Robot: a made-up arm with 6 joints.
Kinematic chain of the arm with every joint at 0, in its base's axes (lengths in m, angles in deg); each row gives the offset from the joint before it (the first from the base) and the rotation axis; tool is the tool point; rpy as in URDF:
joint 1: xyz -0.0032 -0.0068 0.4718 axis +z
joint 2: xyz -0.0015 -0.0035 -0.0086 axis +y
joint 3: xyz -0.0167 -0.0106 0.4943 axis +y
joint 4: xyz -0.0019 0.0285 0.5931 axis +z
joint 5: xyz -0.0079 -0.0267 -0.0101 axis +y
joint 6: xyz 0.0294 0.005 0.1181 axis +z
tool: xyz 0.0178 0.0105 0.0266 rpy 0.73 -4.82 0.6
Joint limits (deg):
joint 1: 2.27..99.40
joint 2: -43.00..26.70
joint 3: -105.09..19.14
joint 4: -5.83..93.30
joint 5: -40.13..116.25
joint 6: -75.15..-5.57
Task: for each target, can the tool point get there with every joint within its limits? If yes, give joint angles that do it. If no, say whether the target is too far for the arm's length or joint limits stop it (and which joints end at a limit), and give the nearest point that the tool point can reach.
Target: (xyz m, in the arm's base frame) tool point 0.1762 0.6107 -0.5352
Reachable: no: joint limits stop it (at a limit: joint 1, joint 2, joint 3, joint 4, joint 5, joint 6) | nearest point -0.6798 -0.0256 0.1626 | short by 1.275 m
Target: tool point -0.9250 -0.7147 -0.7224
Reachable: no: too far | nearest point -0.5719 -0.4435 0.1750 | short by 1.002 m
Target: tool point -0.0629 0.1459 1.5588
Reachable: yes | joints 48.02 18.08 -28.44 77.51 56.30 -32.09
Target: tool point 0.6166 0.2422 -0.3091
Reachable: no: joint limits stop it (at a limit: joint 1, joint 2, joint 3, joint 5, joint 6) | nearest point 0.1346 -0.6698 0.1656 | short by 1.136 m
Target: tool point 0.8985 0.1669 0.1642
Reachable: no: joint limits stop it (at a limit: joint 2, joint 3) | nearest point 0.6412 0.1173 1.1746 | short by 1.044 m
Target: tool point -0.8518 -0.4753 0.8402
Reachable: yes | joints 27.42 -26.49 -67.66 29.33 -23.18 -63.67
